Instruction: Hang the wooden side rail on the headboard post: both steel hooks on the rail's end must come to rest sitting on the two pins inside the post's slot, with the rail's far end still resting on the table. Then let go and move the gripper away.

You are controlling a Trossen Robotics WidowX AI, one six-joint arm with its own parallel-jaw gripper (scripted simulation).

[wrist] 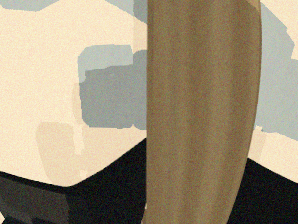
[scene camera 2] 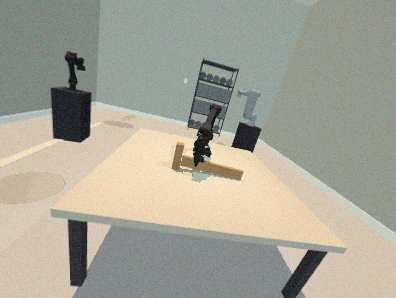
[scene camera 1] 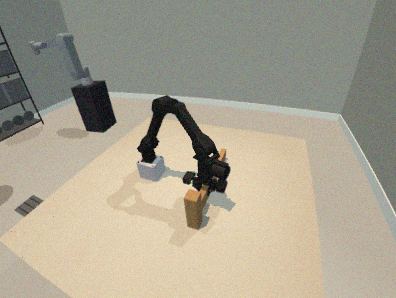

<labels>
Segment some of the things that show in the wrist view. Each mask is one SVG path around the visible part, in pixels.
My gripper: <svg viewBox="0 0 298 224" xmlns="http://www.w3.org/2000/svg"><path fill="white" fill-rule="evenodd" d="M247 157L241 185L239 185L237 197L235 197L234 205L231 208L230 217L226 224L298 224L298 183L286 179L285 176L279 175L279 173L271 171L271 169L267 169L263 165L255 163L250 157ZM148 136L141 140L140 143L134 145L133 148L130 148L124 155L117 157L117 160L114 160L108 167L104 167L100 172L96 172L93 176L89 176L88 179L72 186L40 183L40 181L24 179L24 177L0 171L0 213L4 216L4 221L1 224L141 224L146 206L146 137Z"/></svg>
A wooden side rail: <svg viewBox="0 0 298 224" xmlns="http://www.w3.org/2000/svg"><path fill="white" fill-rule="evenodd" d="M148 0L146 224L226 224L227 220L229 220L235 197L237 197L239 185L241 185L243 171L246 168L251 137L253 137L255 112L257 112L259 80L261 80L262 69L261 0Z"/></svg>
</labels>
